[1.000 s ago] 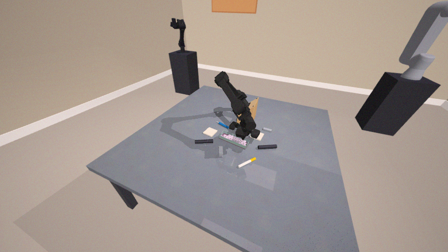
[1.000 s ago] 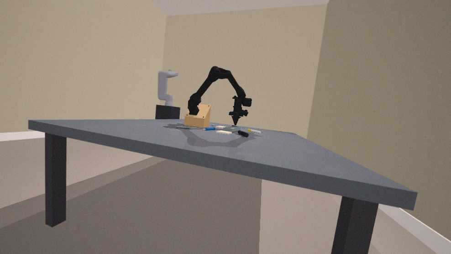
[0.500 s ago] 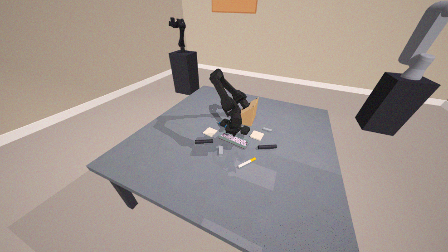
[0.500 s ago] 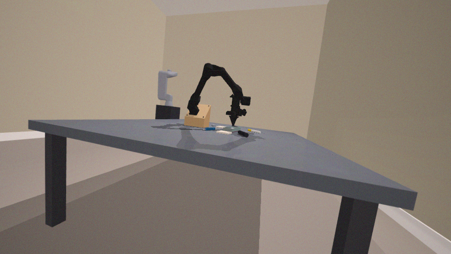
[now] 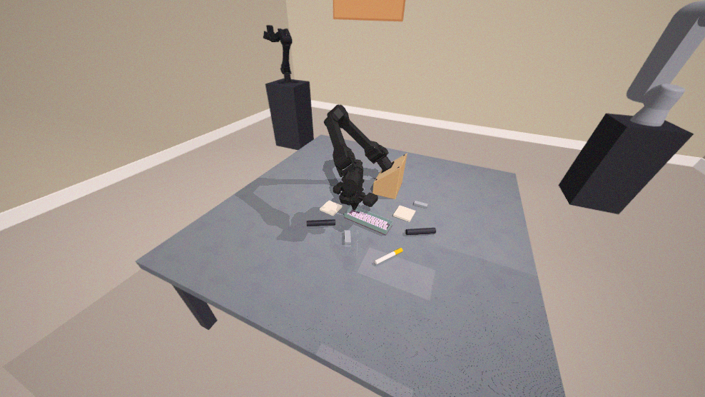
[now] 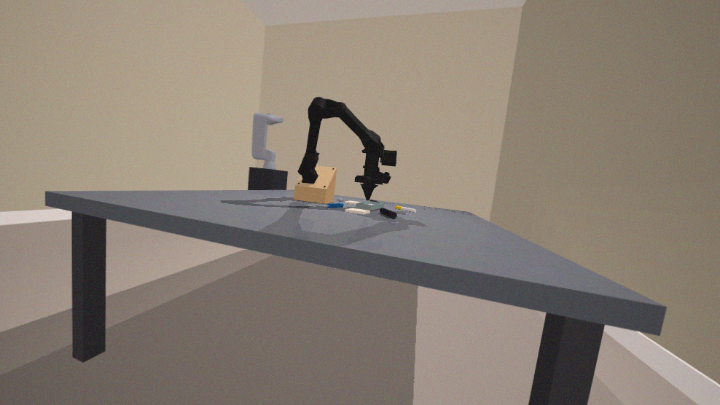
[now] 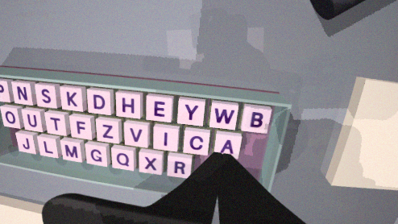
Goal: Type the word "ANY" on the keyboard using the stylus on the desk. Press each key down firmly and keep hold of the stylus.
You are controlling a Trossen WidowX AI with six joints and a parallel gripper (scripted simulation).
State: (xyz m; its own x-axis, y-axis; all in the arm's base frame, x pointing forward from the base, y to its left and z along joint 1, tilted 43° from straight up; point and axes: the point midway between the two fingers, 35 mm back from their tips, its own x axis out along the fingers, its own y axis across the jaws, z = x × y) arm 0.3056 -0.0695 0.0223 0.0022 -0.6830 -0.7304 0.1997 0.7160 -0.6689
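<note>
Right now the H key is 2 cm ahead of my gripper tip, 5 cm to the left of it and 3 cm below it. The rest, counted from my gripper tip: yellow marker: 15 cm ahead, 21 cm to the left, 3 cm below; blue hexagonal stylus: 13 cm behind, 9 cm to the right, 3 cm below; n key: 4 cm ahead, 13 cm to the left, 3 cm below.
</note>
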